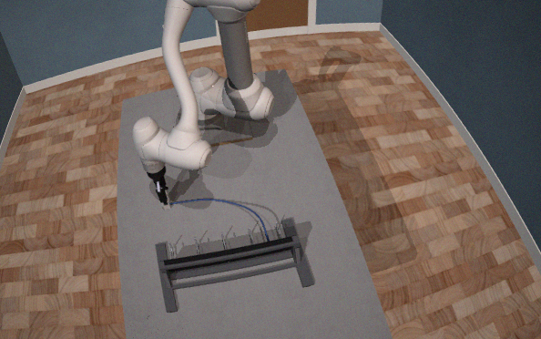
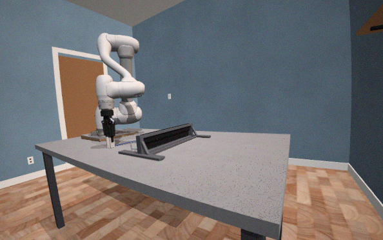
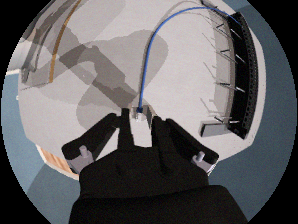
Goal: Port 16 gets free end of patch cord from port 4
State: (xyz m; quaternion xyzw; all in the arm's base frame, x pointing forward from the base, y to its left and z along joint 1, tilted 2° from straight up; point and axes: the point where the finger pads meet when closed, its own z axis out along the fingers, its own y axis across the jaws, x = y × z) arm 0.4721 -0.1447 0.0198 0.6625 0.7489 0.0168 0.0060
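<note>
Now: the plug 1 cm to the right of my hand and 3 cm below it.
</note>
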